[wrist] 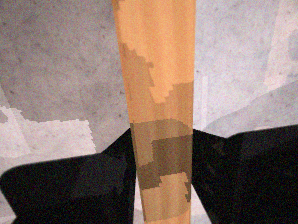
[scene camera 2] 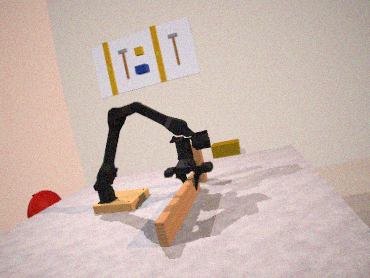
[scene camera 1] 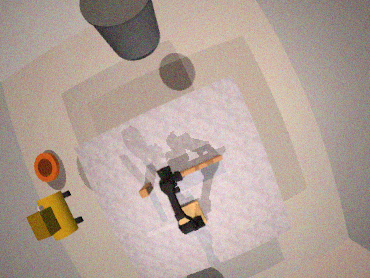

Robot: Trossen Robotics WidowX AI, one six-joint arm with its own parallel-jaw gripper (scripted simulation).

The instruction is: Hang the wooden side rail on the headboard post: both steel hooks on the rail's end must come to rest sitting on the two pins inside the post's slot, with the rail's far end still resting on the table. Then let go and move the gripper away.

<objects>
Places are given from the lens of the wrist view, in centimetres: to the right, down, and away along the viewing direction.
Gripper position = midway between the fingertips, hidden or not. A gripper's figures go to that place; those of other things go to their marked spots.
my gripper (wrist: pixel 151 129): 0, 2, 12
wooden side rail (wrist: pixel 157 52): 0, -2, 5
</objects>
